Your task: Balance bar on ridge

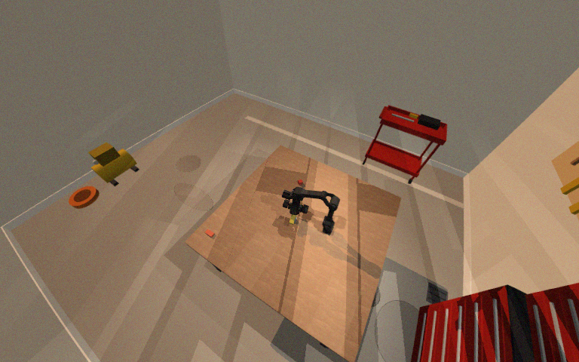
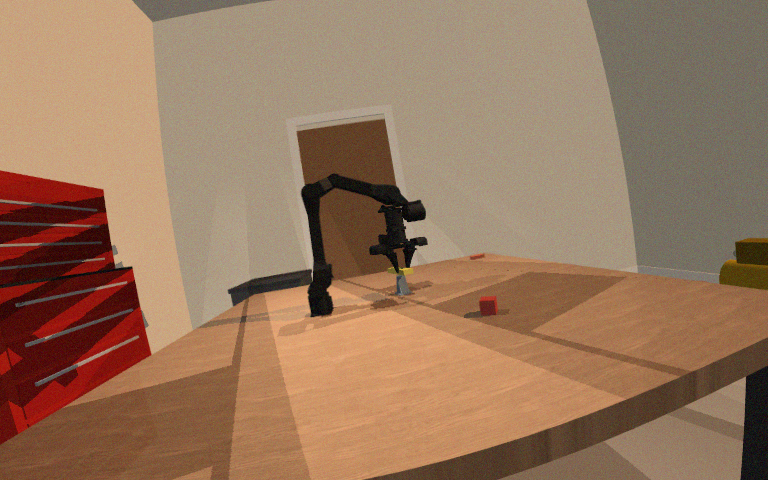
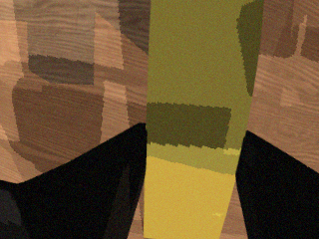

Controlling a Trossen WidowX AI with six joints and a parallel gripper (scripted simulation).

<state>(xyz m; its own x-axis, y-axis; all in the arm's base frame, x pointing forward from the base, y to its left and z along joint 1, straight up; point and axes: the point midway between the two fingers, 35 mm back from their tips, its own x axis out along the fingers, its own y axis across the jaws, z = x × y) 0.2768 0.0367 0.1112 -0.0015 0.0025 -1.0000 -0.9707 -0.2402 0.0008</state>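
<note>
My gripper tip is 30 mm to the right of the yellow bar and 10 mm past it. Round my gripper tip: flat orange-red block (460 mm to the left, 460 mm ahead, 70 mm below); red cube (330 mm to the right, 130 mm ahead, 60 mm below).
</note>
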